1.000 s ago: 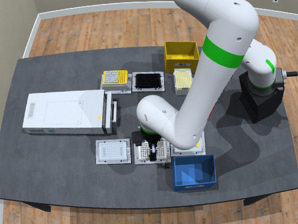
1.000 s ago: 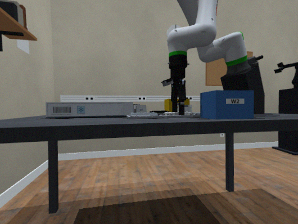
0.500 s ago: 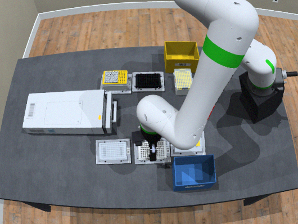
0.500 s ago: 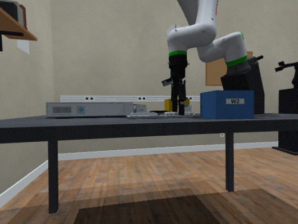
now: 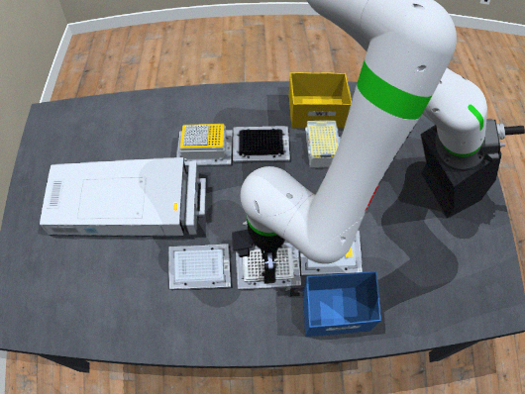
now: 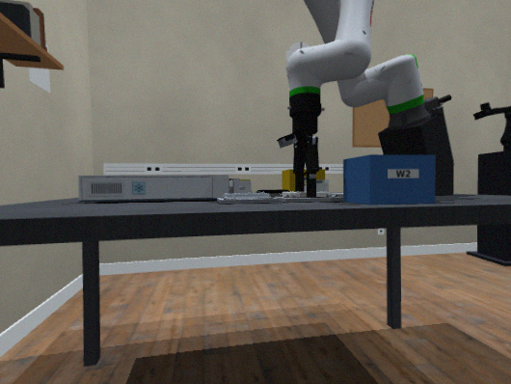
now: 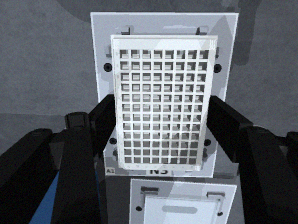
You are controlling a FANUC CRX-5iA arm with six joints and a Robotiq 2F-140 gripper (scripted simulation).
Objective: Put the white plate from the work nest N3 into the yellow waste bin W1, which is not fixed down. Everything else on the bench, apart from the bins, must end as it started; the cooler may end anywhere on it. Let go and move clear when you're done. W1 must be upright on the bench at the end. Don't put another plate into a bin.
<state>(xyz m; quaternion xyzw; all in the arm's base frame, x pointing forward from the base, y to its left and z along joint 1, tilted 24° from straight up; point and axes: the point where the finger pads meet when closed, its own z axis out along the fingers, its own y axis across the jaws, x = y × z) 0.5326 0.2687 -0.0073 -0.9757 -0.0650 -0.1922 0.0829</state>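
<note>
The grey nest is 30 mm below my hand. Also, from my hand: black plate: 380 mm to the right, 60 mm ahead, 20 mm below; then white plate: 180 mm ahead, 20 mm to the left, 20 mm below; then blue bin W2: 190 mm behind, 110 mm to the left.
</note>
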